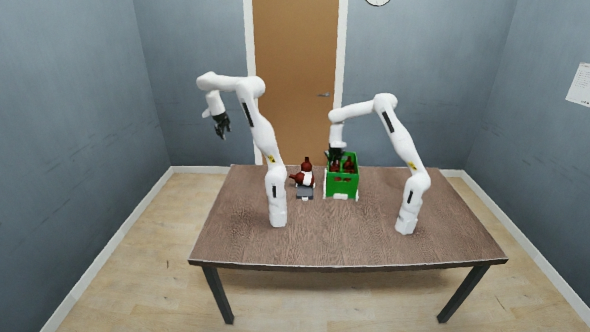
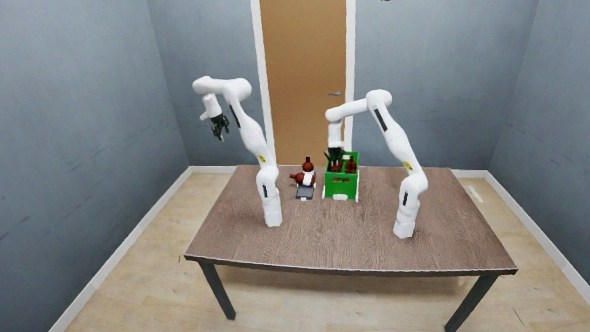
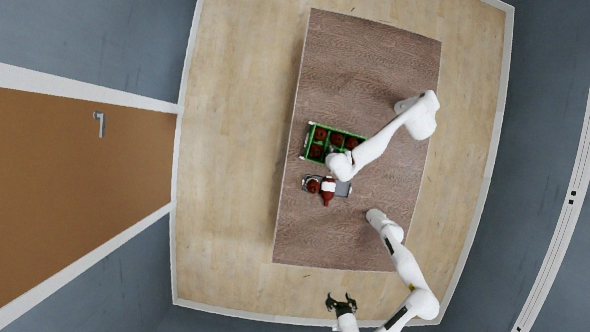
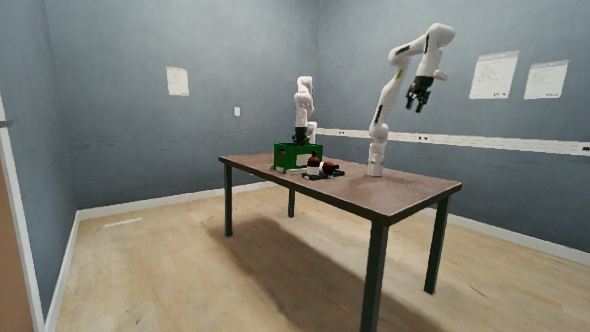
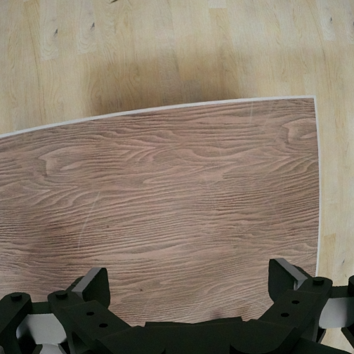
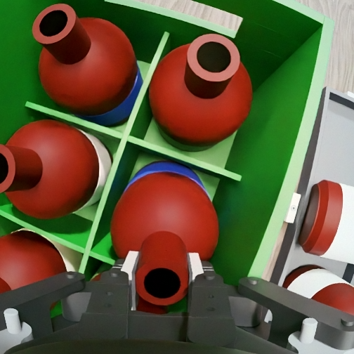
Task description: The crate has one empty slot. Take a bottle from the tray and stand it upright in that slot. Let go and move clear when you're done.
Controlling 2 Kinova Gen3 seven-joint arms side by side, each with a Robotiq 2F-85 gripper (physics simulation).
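Places are measured from the left arm's base along level axes (x ahead, y left, z up), in metres.
Pixels of known places: left gripper, fingertip midpoint: (image 1: 226,135) (image 2: 225,136) (image 3: 337,293) (image 4: 412,111); right gripper, fingertip midpoint: (image 1: 333,165) (image 2: 334,165) (image 4: 300,151); left arm's base at its link origin: (image 1: 278,220) (image 2: 273,220) (image 3: 373,215) (image 4: 374,174); right arm's base at its link origin: (image 1: 403,227) (image 2: 402,231) (image 3: 401,108).
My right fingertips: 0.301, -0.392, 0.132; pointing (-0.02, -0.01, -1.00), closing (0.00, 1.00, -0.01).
Ahead of a thing's pixels: the offset from my right fingertips to its top centre, as dx, dy, dz. Level surfaces: height alone.
The green crate {-0.037, -0.044, +0.043} (image 1: 342,187) (image 2: 341,187) (image 4: 285,158) (image 6: 300,90) holds several red bottles. My right gripper (image 1: 335,162) (image 2: 335,162) (image 6: 163,267) is shut on the neck of a blue-labelled bottle (image 6: 165,215), which is upright inside the middle slot of the row nearest the tray. Whether its base touches the crate floor is hidden. The grey tray {-0.010, +0.183, -0.107} (image 1: 305,193) (image 3: 343,188) (image 6: 340,125) holds a lying white-labelled bottle {-0.004, +0.209, -0.036} (image 1: 301,178) (image 3: 327,194) (image 6: 320,220) and an upright one {+0.078, +0.159, +0.028} (image 3: 313,186) (image 4: 313,161). My left gripper (image 3: 341,296) (image 4: 414,106) (image 5: 188,282) is open and empty, high beyond the table's end.
The crate and tray stand side by side on the brown wooden table {dz -0.132} (image 1: 340,240) (image 3: 365,65). The crate's dividers (image 6: 182,157) and other bottles (image 6: 200,95) (image 6: 50,167) are close around the right gripper. The left arm's base (image 1: 277,215) stands near the tray.
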